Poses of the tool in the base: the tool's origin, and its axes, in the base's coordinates. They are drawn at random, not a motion.
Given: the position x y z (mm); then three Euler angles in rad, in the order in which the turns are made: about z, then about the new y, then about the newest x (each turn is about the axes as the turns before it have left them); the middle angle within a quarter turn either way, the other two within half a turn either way.
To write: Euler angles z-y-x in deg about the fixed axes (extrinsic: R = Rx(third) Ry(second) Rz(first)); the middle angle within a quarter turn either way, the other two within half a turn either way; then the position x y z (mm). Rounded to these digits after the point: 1 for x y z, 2 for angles.
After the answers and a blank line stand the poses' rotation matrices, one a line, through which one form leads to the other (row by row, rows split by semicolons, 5 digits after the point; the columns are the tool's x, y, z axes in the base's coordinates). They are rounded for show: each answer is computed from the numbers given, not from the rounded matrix.
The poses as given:
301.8 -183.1 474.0 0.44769 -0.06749 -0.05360
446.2 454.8 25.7 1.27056 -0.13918 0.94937
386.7 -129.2 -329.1 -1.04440 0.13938 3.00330
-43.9 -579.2 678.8 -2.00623 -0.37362 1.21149
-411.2 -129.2 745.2 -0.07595 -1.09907 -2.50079
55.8 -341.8 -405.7 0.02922 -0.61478 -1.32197
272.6 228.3 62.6 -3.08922 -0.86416 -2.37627
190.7 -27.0 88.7 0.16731 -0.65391 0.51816
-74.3 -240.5 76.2 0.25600 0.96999 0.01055
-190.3 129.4 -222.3 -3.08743 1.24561 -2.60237
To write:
25.50 -4.81 -1.10 301.8 -183.1 474.0
63.58 48.83 28.85 446.2 454.8 25.7
59.56 -10.86 -177.10 386.7 -129.2 -329.1
-130.31 -52.62 -57.37 -43.9 -579.2 678.8
-46.06 49.23 -123.91 -411.2 -129.2 745.2
-34.04 -9.81 -78.22 55.8 -341.8 -405.7
138.99 -30.76 123.02 272.6 228.3 62.6
29.44 -26.01 39.89 190.7 -27.0 88.7
24.11 53.19 -19.36 -74.3 -240.5 76.2
-125.98 57.11 120.32 -190.3 129.4 -222.3

0.89940 -0.42901 -0.08390; 0.43190 0.90172 0.01914; 0.06744 -0.05345 0.99629
0.29289 -0.58951 0.75279; 0.94603 0.06443 -0.31761; 0.13873 0.80519 0.57657
0.49755 -0.84675 -0.18832; -0.85624 -0.51418 0.04971; -0.13893 0.13652 -0.98085
-0.39270 0.46294 -0.79465; -0.84414 0.16148 0.51123; 0.36499 0.87156 0.32737
0.45311 0.47019 0.75737; -0.03448 -0.83971 0.54193; 0.89079 -0.27167 -0.36427
0.81655 0.55158 -0.17030; 0.02387 0.26249 0.96464; 0.57678 -0.79174 0.20118
-0.64839 -0.56392 -0.51146; -0.03399 0.69259 -0.72053; 0.76055 -0.44980 -0.46823
0.78263 -0.44174 -0.43859; 0.13218 0.80643 -0.57637; 0.60829 0.39311 0.68952
0.54688 -0.24478 0.80062; 0.14314 0.96956 0.19865; -0.82488 0.00596 0.56528
-0.31902 0.43939 0.83974; -0.01730 0.88319 -0.46870; -0.94759 -0.16405 -0.27415

